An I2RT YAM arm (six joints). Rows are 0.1 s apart.
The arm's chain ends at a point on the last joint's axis. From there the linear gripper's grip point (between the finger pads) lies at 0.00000 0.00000 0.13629 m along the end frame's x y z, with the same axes.
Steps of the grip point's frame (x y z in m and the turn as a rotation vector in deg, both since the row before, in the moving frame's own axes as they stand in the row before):
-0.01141, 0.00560, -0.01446, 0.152, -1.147, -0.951
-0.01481, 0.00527, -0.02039, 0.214, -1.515, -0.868
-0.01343, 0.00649, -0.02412, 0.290, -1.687, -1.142
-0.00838, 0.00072, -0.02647, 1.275, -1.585, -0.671
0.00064, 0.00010, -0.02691, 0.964, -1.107, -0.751
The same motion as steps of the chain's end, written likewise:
-0.00868, 0.00594, -0.01443, 0.152, -1.147, -0.951
-0.01120, 0.00575, -0.02034, 0.214, -1.515, -0.868
-0.00941, 0.00714, -0.02406, 0.290, -1.687, -1.142
-0.00459, 0.00373, -0.02638, 1.275, -1.585, -0.671
0.00329, 0.00238, -0.02687, 0.964, -1.107, -0.751

